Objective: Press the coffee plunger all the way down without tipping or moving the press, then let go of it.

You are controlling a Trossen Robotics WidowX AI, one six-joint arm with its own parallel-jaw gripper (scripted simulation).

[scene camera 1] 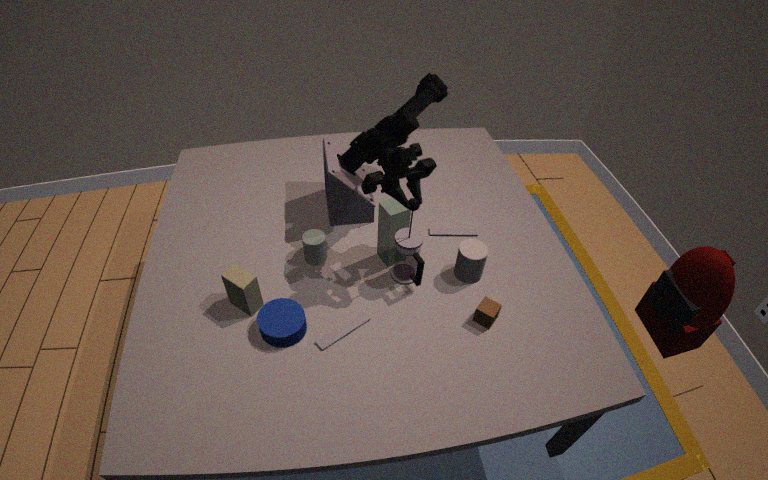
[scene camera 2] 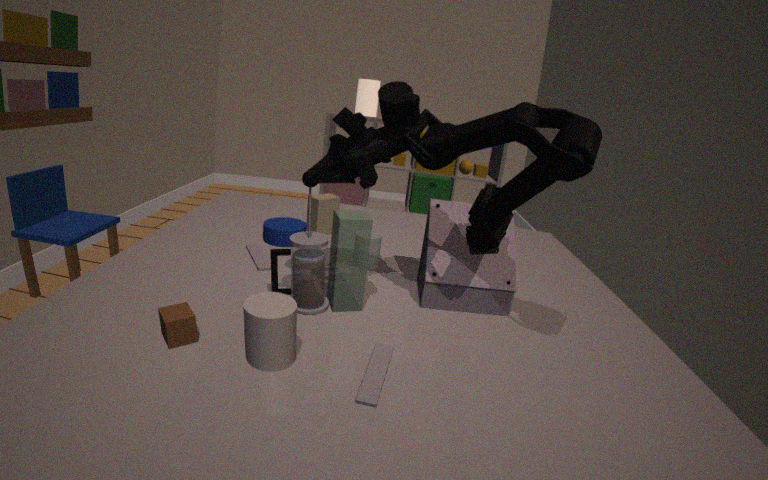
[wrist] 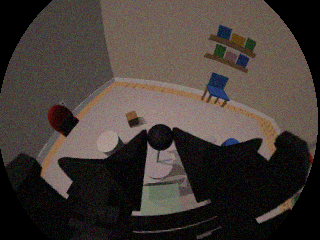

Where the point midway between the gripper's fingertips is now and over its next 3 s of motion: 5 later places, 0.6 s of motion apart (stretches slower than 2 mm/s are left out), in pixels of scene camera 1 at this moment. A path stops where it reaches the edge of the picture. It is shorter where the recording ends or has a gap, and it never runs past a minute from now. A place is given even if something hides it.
The gripper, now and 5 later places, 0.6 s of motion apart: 414, 206; 414, 216; 415, 226; 415, 234; 414, 236; 415, 238
